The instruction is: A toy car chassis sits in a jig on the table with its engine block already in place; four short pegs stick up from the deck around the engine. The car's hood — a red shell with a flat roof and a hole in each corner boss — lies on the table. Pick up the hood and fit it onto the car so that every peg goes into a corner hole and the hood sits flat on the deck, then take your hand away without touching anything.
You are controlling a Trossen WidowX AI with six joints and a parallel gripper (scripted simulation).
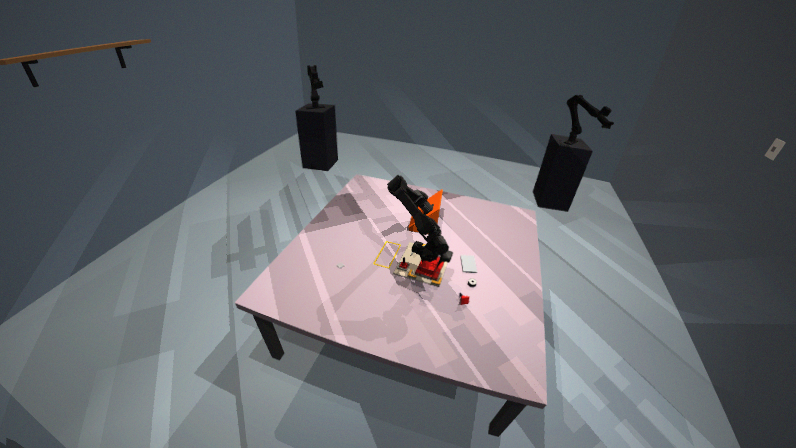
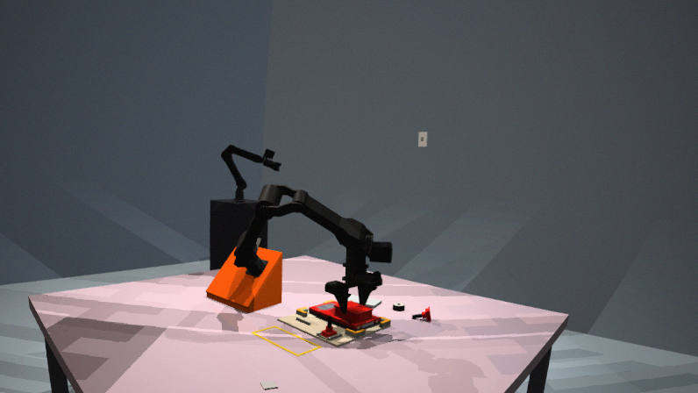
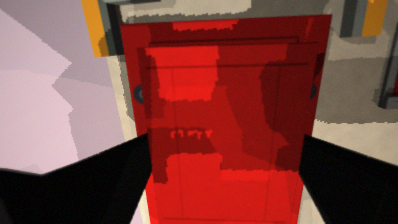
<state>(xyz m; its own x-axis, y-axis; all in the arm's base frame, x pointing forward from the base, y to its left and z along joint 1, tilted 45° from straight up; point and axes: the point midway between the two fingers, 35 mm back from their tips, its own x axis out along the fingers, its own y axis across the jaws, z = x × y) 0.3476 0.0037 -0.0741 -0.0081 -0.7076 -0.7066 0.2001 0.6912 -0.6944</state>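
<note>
Now: gripper tip 10 mm below the red hood. The rest, counted from my gripper tip: grey plate: 90 mm behind, 190 mm to the left, 30 mm below; white-and-black wheel: 50 mm ahead, 210 mm to the left, 30 mm below.
</note>
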